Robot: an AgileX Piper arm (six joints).
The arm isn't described. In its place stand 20 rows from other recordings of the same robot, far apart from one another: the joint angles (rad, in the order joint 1, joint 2, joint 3, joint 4, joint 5, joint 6), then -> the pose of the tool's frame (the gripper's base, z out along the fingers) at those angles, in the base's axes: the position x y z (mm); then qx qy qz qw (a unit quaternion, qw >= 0).
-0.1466 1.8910 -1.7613 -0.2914 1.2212 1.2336 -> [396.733 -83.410 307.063 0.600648 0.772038 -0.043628 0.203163]
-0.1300 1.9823 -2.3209 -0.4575 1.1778 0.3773 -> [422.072 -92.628 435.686 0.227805 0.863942 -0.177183 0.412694]
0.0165 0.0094 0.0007 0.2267 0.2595 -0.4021 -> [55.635 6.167 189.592 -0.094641 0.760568 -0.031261 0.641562]
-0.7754 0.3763 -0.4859 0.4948 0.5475 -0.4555 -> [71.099 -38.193 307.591 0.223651 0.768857 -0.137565 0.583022]
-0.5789 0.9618 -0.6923 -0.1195 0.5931 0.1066 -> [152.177 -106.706 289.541 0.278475 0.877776 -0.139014 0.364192]
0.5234 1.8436 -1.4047 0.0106 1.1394 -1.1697 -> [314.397 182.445 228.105 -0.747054 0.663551 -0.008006 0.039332]
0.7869 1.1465 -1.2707 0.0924 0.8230 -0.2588 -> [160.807 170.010 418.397 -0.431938 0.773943 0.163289 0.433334]
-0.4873 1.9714 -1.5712 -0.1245 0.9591 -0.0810 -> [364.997 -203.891 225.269 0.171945 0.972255 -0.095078 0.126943]
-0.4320 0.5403 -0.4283 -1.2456 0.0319 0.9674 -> [107.651 -52.661 313.959 0.065781 0.716350 -0.251627 0.647456]
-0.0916 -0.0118 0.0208 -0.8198 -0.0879 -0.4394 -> [55.676 0.750 212.304 -0.381403 0.534566 -0.454298 0.601983]
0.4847 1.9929 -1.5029 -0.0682 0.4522 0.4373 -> [399.406 207.264 218.147 -0.045682 0.935270 0.133624 0.324542]
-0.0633 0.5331 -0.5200 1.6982 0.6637 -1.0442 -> [99.129 49.433 352.675 -0.006584 0.657090 0.420226 0.625779]
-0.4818 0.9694 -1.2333 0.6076 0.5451 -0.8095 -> [177.609 -62.474 474.973 -0.022528 0.743178 -0.139298 0.654045]
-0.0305 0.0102 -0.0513 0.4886 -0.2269 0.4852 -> [49.192 -11.114 247.655 0.314625 0.490075 0.337754 0.739432]
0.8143 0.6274 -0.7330 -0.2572 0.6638 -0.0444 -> [90.458 75.065 350.184 -0.392740 0.750131 0.083261 0.525477]
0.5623 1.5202 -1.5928 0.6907 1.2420 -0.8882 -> [231.253 210.580 407.734 -0.584245 0.702193 0.295927 0.279304]
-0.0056 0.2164 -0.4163 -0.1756 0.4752 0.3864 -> [55.909 -7.587 297.040 0.115624 0.759442 0.041035 0.638902]
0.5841 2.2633 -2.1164 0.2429 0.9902 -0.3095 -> [412.902 294.885 245.979 -0.380050 0.881474 0.148900 0.237474]
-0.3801 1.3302 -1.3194 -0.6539 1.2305 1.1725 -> [216.544 -142.706 381.959 0.619031 0.690704 -0.218106 0.303576]
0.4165 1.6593 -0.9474 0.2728 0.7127 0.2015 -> [269.707 136.844 185.316 -0.014276 0.988146 0.130617 0.079393]
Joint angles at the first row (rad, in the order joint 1, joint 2, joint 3, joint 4, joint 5, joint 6):
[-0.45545 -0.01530 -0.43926 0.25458 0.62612 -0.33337]
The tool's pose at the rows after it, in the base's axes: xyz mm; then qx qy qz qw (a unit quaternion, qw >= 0):
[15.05 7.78 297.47 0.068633 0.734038 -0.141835 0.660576]
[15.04 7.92 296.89 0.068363 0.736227 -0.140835 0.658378]
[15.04 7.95 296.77 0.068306 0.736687 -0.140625 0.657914]
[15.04 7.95 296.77 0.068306 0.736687 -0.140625 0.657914]
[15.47 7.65 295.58 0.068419 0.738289 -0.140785 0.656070]
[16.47 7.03 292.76 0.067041 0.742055 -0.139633 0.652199]
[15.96 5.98 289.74 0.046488 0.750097 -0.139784 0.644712]
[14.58 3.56 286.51 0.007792 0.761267 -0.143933 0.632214]
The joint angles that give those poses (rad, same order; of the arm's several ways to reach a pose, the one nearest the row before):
[-0.45539 -0.01574 -0.43926 0.25114 0.64560 -0.33361]
[-0.45543 -0.01574 -0.43926 0.25121 0.65215 -0.33367]
[-0.45546 -0.01573 -0.43926 0.25126 0.65352 -0.33371]
[-0.45546 -0.01573 -0.43926 0.25126 0.65352 -0.33371]
[-0.45539 -0.01573 -0.43554 0.24945 0.65441 -0.33361]
[-0.45088 -0.01575 -0.42657 0.24578 0.65596 -0.33369]
[-0.40661 -0.01739 -0.42105 0.21109 0.66762 -0.33543]
[-0.32334 -0.01741 -0.41844 0.13898 0.68829 -0.33548]

